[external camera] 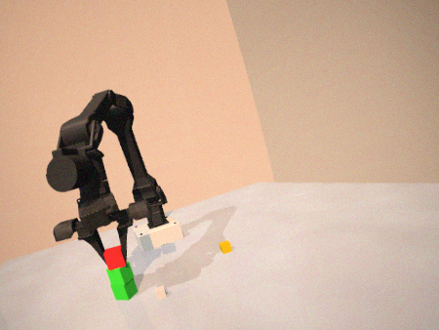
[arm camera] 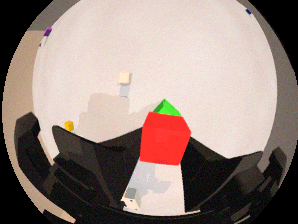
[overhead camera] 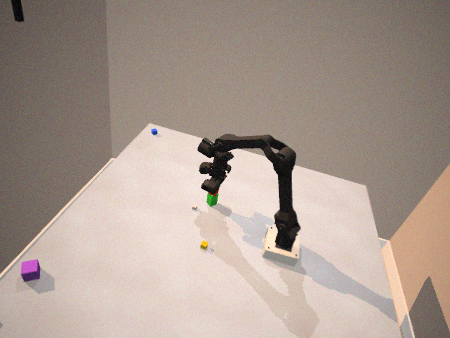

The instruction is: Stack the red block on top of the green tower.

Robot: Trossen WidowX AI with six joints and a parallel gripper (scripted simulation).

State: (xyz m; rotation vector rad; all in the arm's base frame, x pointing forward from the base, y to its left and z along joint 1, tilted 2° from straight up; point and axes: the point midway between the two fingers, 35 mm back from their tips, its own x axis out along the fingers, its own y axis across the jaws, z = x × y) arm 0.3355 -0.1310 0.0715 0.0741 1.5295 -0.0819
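The red block is 10 mm above my gripper tip. The rest, counted from my gripper tip: small yellow block: 240 mm to the left, 60 mm below, 50 mm behind; small beige block: 70 mm below, 60 mm to the left, 60 mm ahead; blue block: 470 mm ahead, 390 mm to the right, 60 mm below.
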